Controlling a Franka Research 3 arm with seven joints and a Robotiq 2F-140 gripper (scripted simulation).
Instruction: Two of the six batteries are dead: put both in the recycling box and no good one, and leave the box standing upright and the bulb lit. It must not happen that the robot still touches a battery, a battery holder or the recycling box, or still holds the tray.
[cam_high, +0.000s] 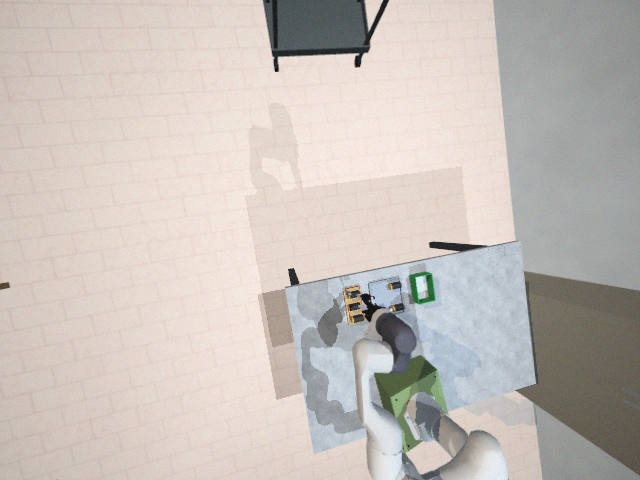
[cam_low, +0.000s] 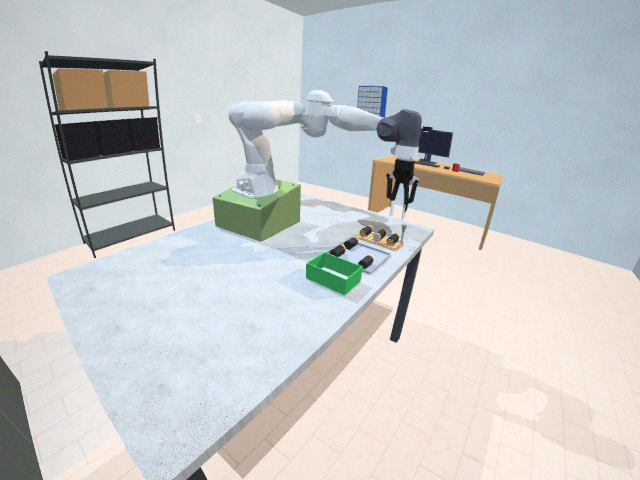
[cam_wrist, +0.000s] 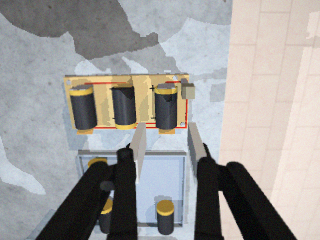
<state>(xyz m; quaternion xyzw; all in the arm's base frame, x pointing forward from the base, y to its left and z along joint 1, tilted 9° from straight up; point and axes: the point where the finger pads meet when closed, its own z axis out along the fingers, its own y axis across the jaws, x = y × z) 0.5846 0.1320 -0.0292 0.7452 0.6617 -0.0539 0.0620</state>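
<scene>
My hand is 120 mm above the post, 30 mm to the right of it and 30 mm short of it. From my hand the other things lie so: grey tray 180 mm to the right, 160 mm below, 90 mm behind; green recycling box 380 mm to the right, 140 mm below, 90 mm behind.
</scene>
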